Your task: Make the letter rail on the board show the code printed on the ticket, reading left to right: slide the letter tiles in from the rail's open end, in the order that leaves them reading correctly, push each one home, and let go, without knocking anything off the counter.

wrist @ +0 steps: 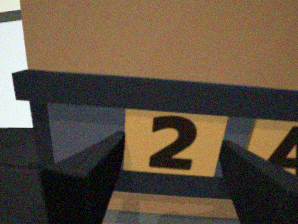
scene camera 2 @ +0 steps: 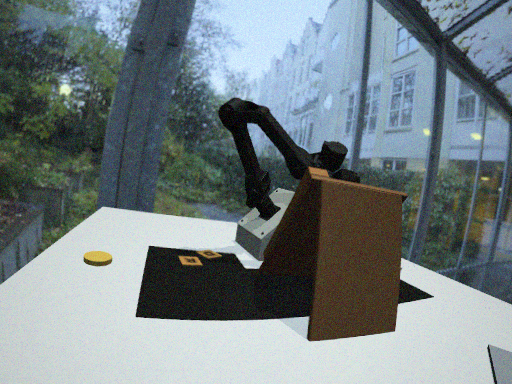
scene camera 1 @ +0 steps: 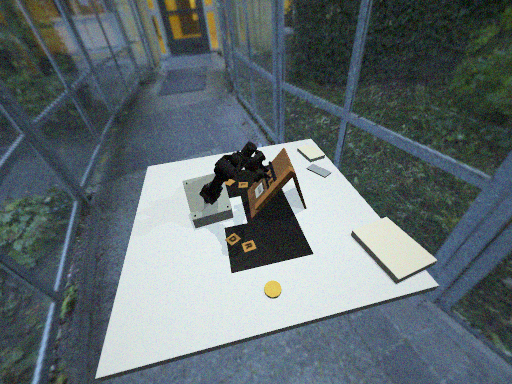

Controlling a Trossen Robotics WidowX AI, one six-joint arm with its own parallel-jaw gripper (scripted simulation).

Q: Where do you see an orange tile marked 2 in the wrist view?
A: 156, 142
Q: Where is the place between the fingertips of my gripper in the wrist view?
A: At 172, 143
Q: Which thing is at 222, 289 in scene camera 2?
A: A black mat.
